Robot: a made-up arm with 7 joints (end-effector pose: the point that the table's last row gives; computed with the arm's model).
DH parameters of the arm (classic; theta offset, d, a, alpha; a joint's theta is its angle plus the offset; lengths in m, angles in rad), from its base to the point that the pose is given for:
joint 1: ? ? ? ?
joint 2: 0 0.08 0 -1.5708
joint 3: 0 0.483 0.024 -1.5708
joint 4: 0 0.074 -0.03 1.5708
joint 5: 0 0.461 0 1.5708
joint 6: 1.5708 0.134 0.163 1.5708
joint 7: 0 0.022 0 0
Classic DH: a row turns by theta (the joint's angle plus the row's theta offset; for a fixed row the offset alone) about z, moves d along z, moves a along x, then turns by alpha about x.
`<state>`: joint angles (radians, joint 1 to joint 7).
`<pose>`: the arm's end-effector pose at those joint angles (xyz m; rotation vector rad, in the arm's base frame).
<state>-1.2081 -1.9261 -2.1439 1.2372 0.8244 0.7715 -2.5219</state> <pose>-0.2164 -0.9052 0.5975 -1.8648 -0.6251 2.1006</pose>
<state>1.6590 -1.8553 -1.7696 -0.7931 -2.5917 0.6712 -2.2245</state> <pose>-0.3568 0.7338 -0.0826 0.0351 -1.3454 0.0628</pose>
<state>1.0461 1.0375 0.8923 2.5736 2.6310 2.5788 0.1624</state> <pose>-0.1407 -0.0781 0.4909 -1.5454 1.2029 -0.5992</pose>
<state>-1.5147 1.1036 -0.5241 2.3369 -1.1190 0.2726 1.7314</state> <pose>-0.3361 -0.1069 1.0079 -0.5658 -2.3274 0.5674</pose>
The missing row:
joint 1: 0 0.465 0 1.5708
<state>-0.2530 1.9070 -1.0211 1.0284 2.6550 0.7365 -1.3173</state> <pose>-0.8999 -0.2930 0.6495 1.8487 -0.7190 -2.1639</pose>
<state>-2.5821 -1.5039 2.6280 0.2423 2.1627 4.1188 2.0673</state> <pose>-0.8084 -0.2242 0.7477 -2.2511 0.2443 -1.8251</pose>
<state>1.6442 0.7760 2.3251 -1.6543 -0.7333 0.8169 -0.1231</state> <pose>0.5010 0.1146 0.8743 -0.2614 0.3089 0.5062</pose>
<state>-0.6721 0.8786 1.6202 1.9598 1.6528 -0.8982 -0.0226</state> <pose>0.0104 0.5054 0.3946 -1.9983 -0.9897 1.6951</pose>
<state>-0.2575 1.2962 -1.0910 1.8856 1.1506 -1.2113 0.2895</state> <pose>-0.1759 -0.3687 0.8542 -1.6505 -0.3515 -0.4190</pose>
